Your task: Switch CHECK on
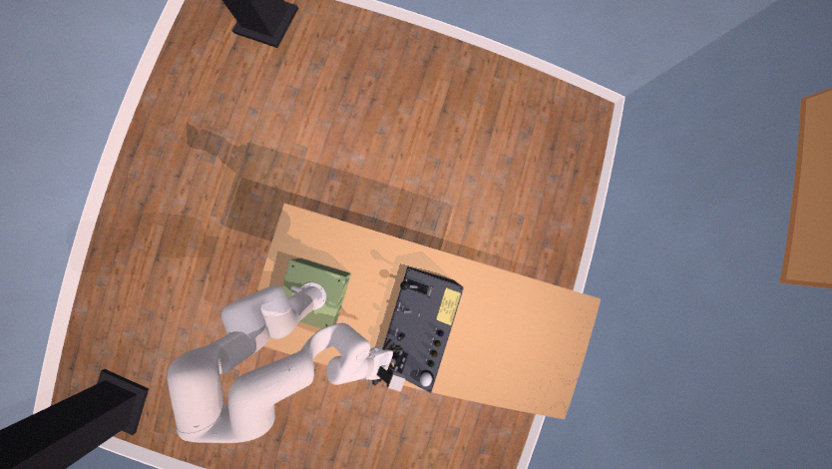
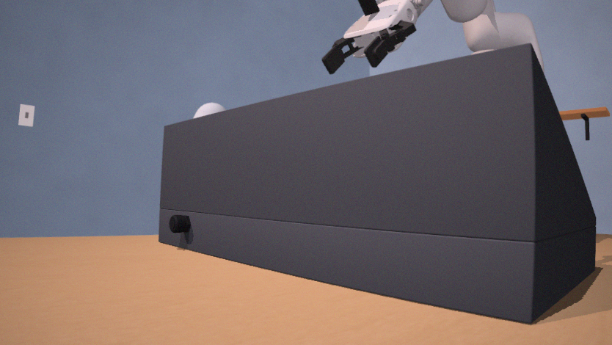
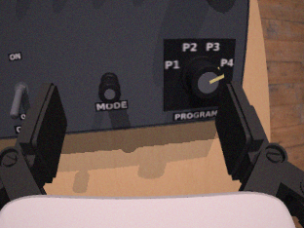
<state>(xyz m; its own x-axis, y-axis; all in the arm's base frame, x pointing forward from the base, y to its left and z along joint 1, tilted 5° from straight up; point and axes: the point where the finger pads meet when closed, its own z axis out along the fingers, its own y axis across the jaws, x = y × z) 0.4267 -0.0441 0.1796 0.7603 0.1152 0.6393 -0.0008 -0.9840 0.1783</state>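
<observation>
Now: the check toggle 1 cm ahead of my hand, 14 cm to the left of it and 18 cm below it. From my hand the other things lie so: dark grey console (5 cm ahead, 8 cm to the left, 20 cm below); mode knob (2 cm ahead, 2 cm to the left, 18 cm below); program knob (4 cm ahead, 11 cm to the right, 18 cm below).
</observation>
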